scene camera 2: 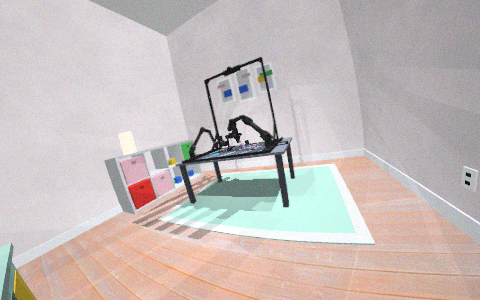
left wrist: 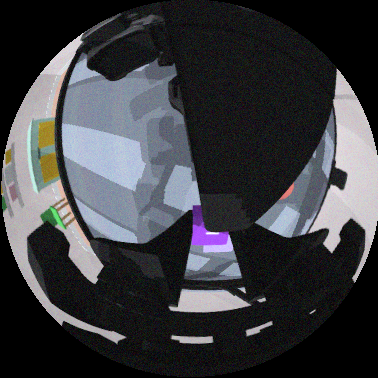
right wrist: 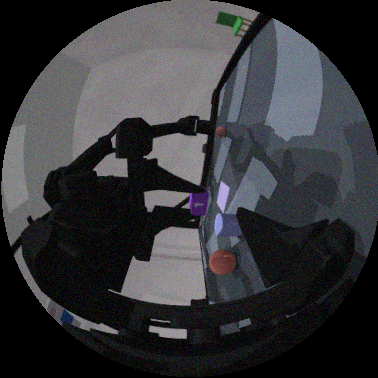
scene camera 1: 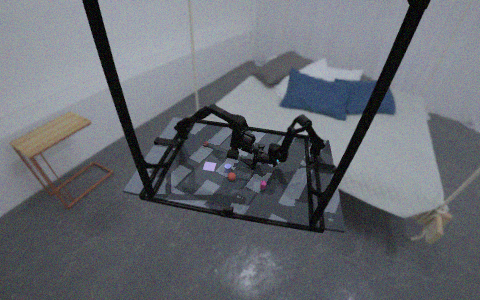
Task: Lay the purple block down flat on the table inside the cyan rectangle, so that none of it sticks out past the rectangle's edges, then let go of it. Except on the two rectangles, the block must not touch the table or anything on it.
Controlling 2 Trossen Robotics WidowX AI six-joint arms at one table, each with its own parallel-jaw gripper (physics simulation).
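Where they show: left gripper, fingertip midpoint: [scene camera 2: 238,142] [left wrist: 209,213] [right wrist: 202,202]; right gripper, fingertip midpoint: [scene camera 2: 234,141] [left wrist: 202,175] [right wrist: 192,211] [scene camera 1: 240,154]; left arm's base at its link origin: [scene camera 2: 269,146] [right wrist: 209,128] [scene camera 1: 182,135]; right arm's base at its link origin: [scene camera 2: 192,157] [scene camera 1: 315,151].
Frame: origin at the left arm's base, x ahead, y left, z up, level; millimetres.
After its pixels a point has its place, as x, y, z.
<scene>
The purple block [left wrist: 210,237] @(235, -366, 78) [right wrist: 198,204] @(254, -376, 68) is held above the table between the fingers of my left gripper [left wrist: 209,213] @(247, -372, 62) [right wrist: 202,202] @(247, -372, 62), which is shut on it. My right gripper is open with nothing gripped. Its dark finger covers part of the block in the left wrist view, close in front of it; the exact gap is unclear. The cyan rectangle [scene camera 1: 277,161] @(537, -422, -18) [scene camera 2: 215,154] @(539, -397, -18) lies below the right arm, mostly hidden in scene camera 1. The block is hidden among the grippers in scene camera 1. The lilac rectangle [scene camera 1: 209,166] @(104, -336, -18) [right wrist: 223,195] @(118, -337, -18) lies bare on the table.
A blue cylinder [scene camera 1: 227,167] @(195, -415, 22) [right wrist: 230,225] @(222, -404, 7) and an orange-red ball [scene camera 1: 231,176] @(193, -490, 24) [right wrist: 222,262] @(224, -467, 14) stand near the lilac rectangle. A magenta cylinder [scene camera 1: 263,185] @(343, -605, 18) stands nearer the camera in scene camera 1. A small red ball [scene camera 1: 206,143] @(136, -149, 8) [right wrist: 220,131] @(146, -150, 0) lies further back. Black frame posts rise around the table.
</scene>
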